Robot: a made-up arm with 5 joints.
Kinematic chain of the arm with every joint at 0, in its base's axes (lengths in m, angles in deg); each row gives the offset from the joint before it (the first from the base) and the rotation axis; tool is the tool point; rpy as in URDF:
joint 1: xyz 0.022 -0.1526 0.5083 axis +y
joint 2: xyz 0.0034 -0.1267 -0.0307 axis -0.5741 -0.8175 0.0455
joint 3: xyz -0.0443 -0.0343 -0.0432 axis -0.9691 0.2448 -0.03
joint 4: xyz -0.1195 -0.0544 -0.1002 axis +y
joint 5: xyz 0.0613 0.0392 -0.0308 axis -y
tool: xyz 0.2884 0.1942 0.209 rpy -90 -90 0
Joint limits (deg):
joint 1: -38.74..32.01
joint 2: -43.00..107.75
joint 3: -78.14..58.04
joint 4: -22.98..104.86
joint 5: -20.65..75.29
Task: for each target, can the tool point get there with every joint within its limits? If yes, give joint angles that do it. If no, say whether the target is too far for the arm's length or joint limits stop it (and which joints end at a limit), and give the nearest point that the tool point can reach.
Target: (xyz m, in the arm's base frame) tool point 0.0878 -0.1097 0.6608
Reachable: yes | joints -15.10 48.18 -39.36 1.15 -11.61
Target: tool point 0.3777 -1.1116 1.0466
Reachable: no: too far | nearest point 0.2599 -0.7900 0.7556 | short by 0.449 m
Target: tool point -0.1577 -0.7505 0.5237
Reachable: no: joint limits stop it (at a limit: joint 1, joint 2, joint 3, joint 4) | nearest point -0.1258 -0.5631 0.5341 | short by 0.190 m
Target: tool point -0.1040 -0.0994 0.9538
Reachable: no: joint limits stop it (at a limit: joint 1, joint 4, joint 5) | nearest point -0.0756 -0.1454 0.8338 | short by 0.132 m
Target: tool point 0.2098 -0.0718 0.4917
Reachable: yes | joints 17.87 66.10 -32.99 30.44 2.23
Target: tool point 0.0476 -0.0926 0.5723
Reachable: yes | joints 2.89 73.39 -44.38 49.38 39.74
